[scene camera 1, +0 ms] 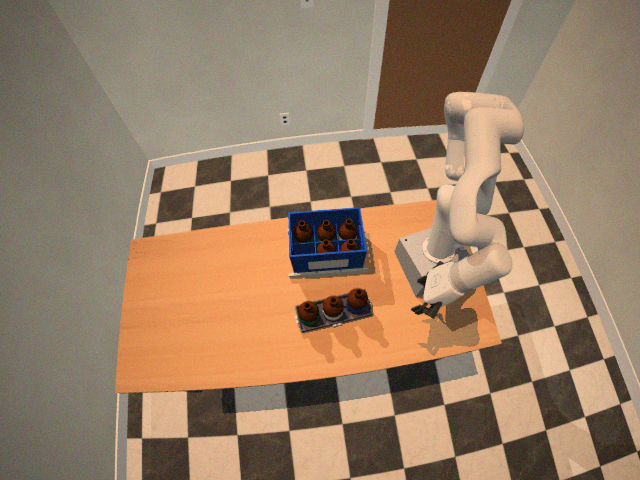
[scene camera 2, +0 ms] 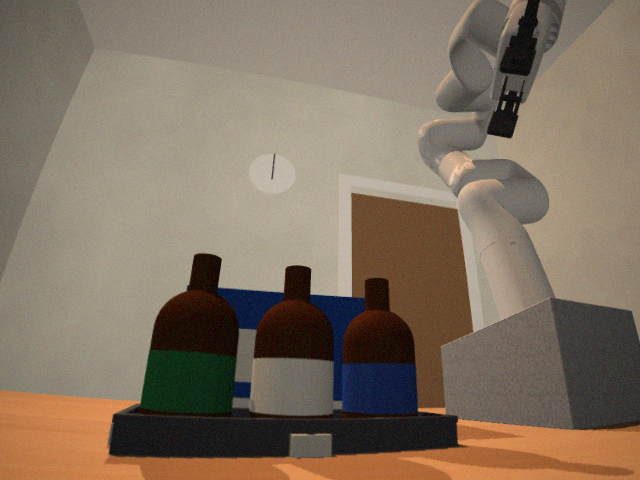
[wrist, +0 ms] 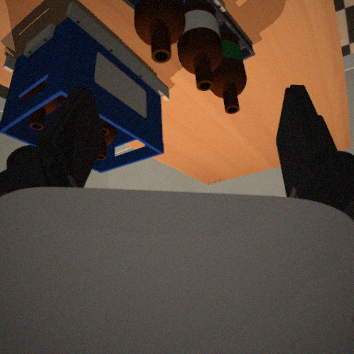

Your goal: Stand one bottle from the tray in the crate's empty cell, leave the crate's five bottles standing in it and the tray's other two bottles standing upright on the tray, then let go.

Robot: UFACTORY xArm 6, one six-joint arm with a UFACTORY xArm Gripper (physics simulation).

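Pixels of known places: gripper, between the fingertips: [scene camera 1: 417, 296] [scene camera 2: 506, 105] [wrist: 186, 110]; arm's base, origin of its link: [scene camera 1: 438, 250] [scene camera 2: 535, 330].
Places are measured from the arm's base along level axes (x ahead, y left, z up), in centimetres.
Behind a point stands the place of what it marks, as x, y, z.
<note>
A blue crate [scene camera 1: 299, 265] @[52.2, -4.0, -4.2] [scene camera 2: 248, 312] @[46.2, -3.6, 0.7] [wrist: 75, 60] @[29.7, -2.4, -3.1] holds five brown bottles, three in its back row and two in its front row. Its empty cell [scene camera 1: 303, 248] @[49.9, -12.9, -8.3] is at the front left in scene camera 1. A dark tray [scene camera 1: 336, 324] @[41.7, 18.3, -12.0] [scene camera 2: 206, 436] @[49.0, 18.6, -12.3] in front of the crate bears three upright brown bottles: green-label [scene camera 1: 308, 312] @[51.1, 15.2, -1.1] [scene camera 2: 190, 382] @[50.7, 17.4, -8.7] [wrist: 231, 75] @[48.5, 15.6, -2.6] at left, white-label [scene camera 1: 333, 308] @[42.4, 15.0, -1.3] [scene camera 2: 292, 384] @[42.8, 16.8, -8.5] [wrist: 200, 45] @[39.3, 14.7, -2.8] in the middle, blue-label [scene camera 1: 357, 299] @[33.7, 13.2, -1.1] [scene camera 2: 379, 387] @[34.6, 15.1, -8.6] [wrist: 159, 22] @[31.3, 13.0, -1.6] at right. My gripper [scene camera 1: 419, 296] @[20.1, 22.2, 21.9] [scene camera 2: 509, 95] @[20.1, 22.2, 21.9] [wrist: 186, 110] @[20.1, 22.2, 21.9] is open and empty, raised and tilted, right of the tray.
The wooden table [scene camera 1: 206, 310] @[91.6, 5.9, -13.6] [wrist: 200, 135] @[83.1, -9.2, -13.6] carries the crate, the tray and the grey robot base [scene camera 1: 412, 260] @[11.2, 2.4, 0.1] [scene camera 2: 496, 377] @[11.1, 2.5, -7.5]. The base stands right of the crate. The crate's tall walls rise close behind the tray. A wall with a brown door [scene camera 1: 434, 62] [scene camera 2: 403, 248] stands behind the table.
</note>
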